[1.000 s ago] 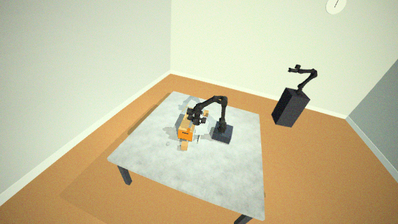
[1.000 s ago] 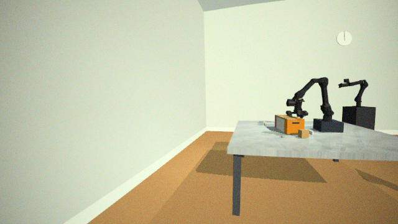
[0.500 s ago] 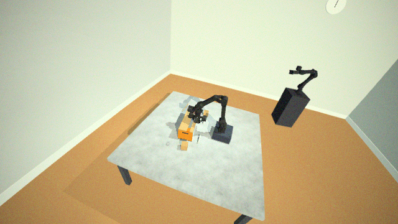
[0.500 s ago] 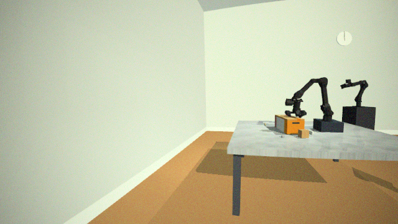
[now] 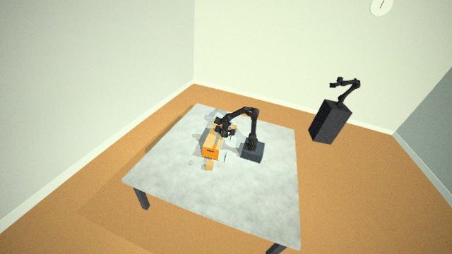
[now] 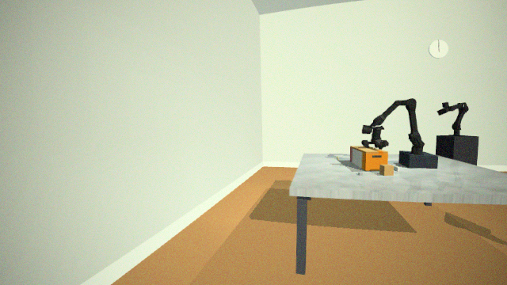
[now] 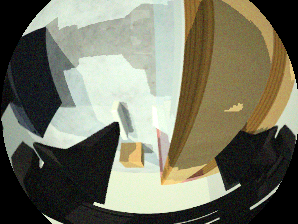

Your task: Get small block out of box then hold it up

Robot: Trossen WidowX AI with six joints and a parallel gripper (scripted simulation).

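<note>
Right now the light-blue block is 60 mm ahead of my gripper tip and 20 mm to the right of it. Also, from my gripper tip: grey metal piece 360 mm to the left, 220 mm ahead, 80 mm below; box 70 mm to the left, 40 mm ahead, 20 mm below; thin stick 280 mm to the right, 200 mm ahead, 80 mm below.
</note>
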